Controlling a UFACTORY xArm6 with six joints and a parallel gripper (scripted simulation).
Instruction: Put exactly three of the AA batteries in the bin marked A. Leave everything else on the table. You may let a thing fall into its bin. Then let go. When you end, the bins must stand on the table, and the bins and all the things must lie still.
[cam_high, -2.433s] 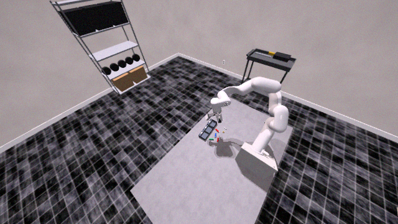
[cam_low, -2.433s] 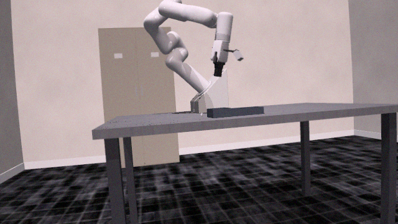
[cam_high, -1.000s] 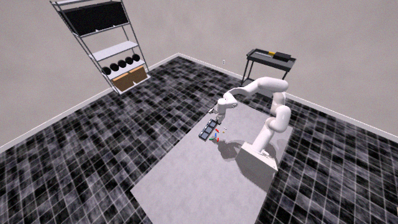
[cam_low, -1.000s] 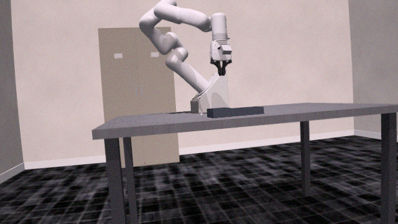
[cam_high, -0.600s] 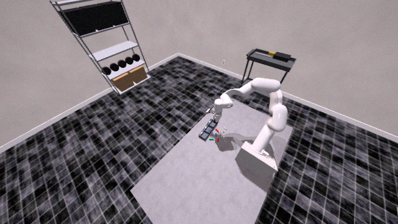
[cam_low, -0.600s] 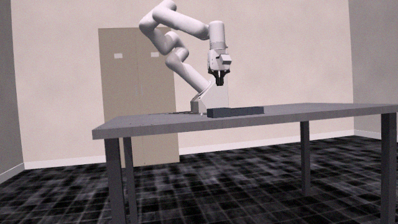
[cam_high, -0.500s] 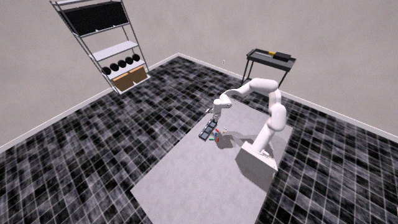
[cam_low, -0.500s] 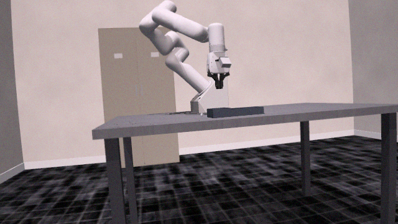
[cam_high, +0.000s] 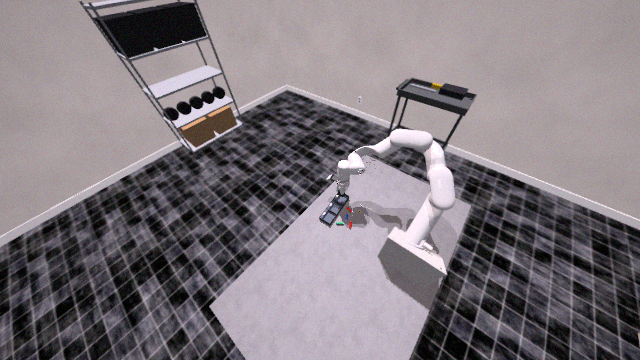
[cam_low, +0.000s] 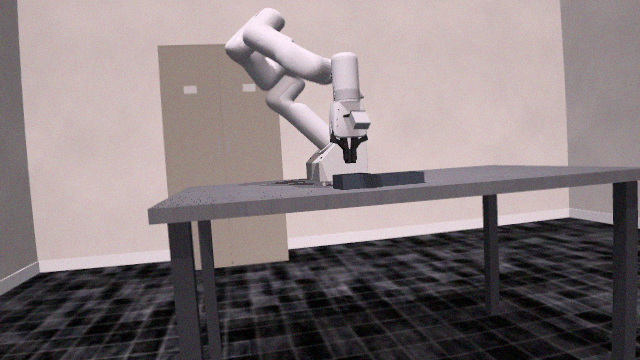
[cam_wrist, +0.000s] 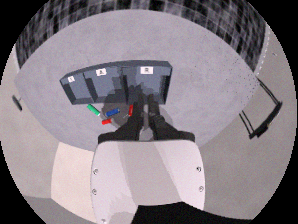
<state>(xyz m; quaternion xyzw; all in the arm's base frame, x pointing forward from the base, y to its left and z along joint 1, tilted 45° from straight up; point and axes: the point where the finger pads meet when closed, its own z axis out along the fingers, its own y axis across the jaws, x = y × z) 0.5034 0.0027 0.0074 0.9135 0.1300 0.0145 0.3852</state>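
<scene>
Right now my hand is 1 cm past the dark two-compartment bin, 8 cm to the right of it and 7 cm above it. Round my hand: red battery: 9 cm behind, 2 cm to the left, 8 cm below; yellow-tipped thing: 15 cm behind, 2 cm to the right, 9 cm below; blue AA battery: 12 cm behind, 8 cm to the left, 8 cm below.
</scene>
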